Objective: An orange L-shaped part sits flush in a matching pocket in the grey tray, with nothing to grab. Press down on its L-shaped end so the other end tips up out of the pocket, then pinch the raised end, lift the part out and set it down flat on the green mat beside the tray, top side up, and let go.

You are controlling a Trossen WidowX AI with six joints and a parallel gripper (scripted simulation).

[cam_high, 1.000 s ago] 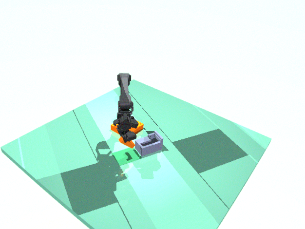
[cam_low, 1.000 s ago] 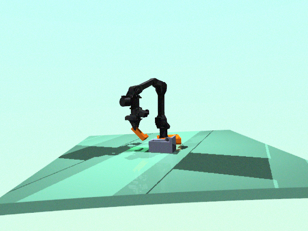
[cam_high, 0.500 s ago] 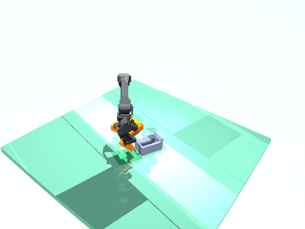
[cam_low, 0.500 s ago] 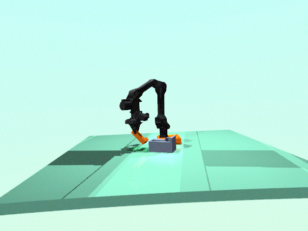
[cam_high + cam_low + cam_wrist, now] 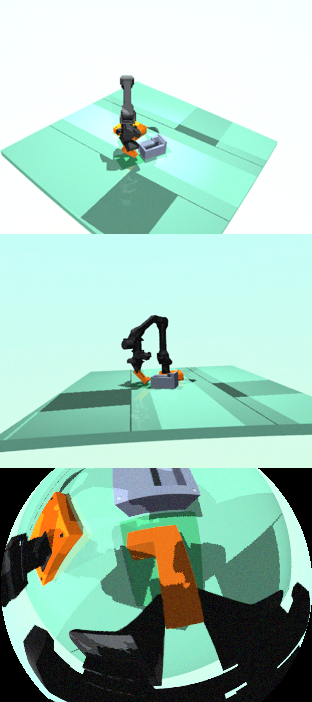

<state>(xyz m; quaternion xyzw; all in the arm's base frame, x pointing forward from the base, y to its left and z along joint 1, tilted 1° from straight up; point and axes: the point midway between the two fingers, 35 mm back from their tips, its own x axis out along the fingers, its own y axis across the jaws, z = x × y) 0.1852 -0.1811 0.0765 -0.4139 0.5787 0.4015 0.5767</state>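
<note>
Right now the orange L-shaped part is 3 cm to the left of my gripper tip and 3 cm below it. The rest, counted from my gripper tip: green mat: 10 cm below, 2 cm to the left, 1 cm ahead.
</note>
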